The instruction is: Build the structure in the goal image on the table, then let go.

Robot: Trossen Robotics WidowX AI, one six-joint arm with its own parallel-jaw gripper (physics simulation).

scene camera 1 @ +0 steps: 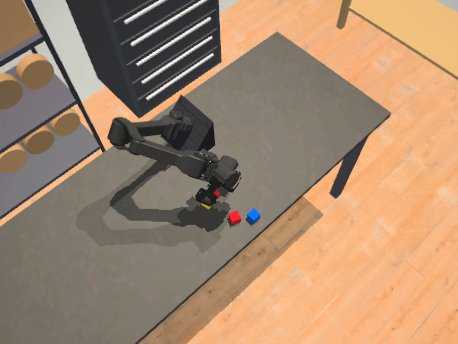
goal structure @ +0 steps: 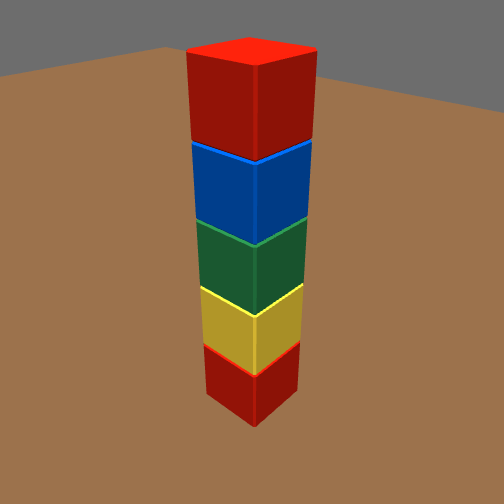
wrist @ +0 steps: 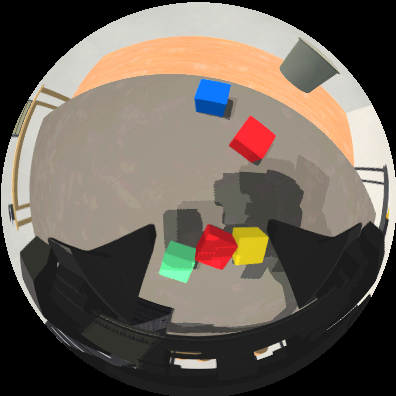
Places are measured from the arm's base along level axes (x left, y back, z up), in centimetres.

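Pixels of known places: gripper, fingertip midpoint: [scene camera 1: 222, 192] [wrist: 213, 228]; arm's base, origin of the base link: [scene camera 1: 186, 123].
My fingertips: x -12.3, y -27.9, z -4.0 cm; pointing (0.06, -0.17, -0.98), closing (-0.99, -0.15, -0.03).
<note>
For each thing: its middle in the pictures, then the offset to it from my fingertips. Level surfaces: height alone.
- blue cube, body centre: [wrist: 212, 97] [scene camera 1: 253, 216] dx +1.3, dy -13.2, dz -4.0 cm
- second red cube, body centre: [wrist: 214, 246] [scene camera 1: 213, 193] dx -1.0, dy +3.5, dz -4.0 cm
- yellow cube, body centre: [wrist: 247, 244] [scene camera 1: 207, 201] dx -4.7, dy +3.0, dz -4.0 cm
- green cube, body centre: [wrist: 177, 261] dx +2.9, dy +6.1, dz -4.0 cm
- grey table, its level: dz -5.6 cm
A blue cube [scene camera 1: 253, 216] [wrist: 212, 97] lies on the table near its front edge. A red cube [scene camera 1: 234, 217] [wrist: 252, 137] lies beside it, turned at an angle, with a small gap between them. A second red cube [scene camera 1: 216, 193] [wrist: 216, 246] sits between a yellow cube [scene camera 1: 206, 205] [wrist: 250, 245] and a green cube [wrist: 178, 261]; the three form a row, close together. In scene camera 1 the arm partly covers this row. My gripper [scene camera 1: 212, 196] [wrist: 213, 228] is open and empty above the row, with its fingers wide apart.
The grey table [scene camera 1: 300, 105] [wrist: 110, 150] ends just beyond the blue cube. The arm's dark base stand [scene camera 1: 204, 125] stands at the back. A drawer cabinet [scene camera 1: 112, 60] is behind the table, and a shelf rack [scene camera 1: 74, 92] is at the left. A grey bin [wrist: 307, 67] stands on the floor.
</note>
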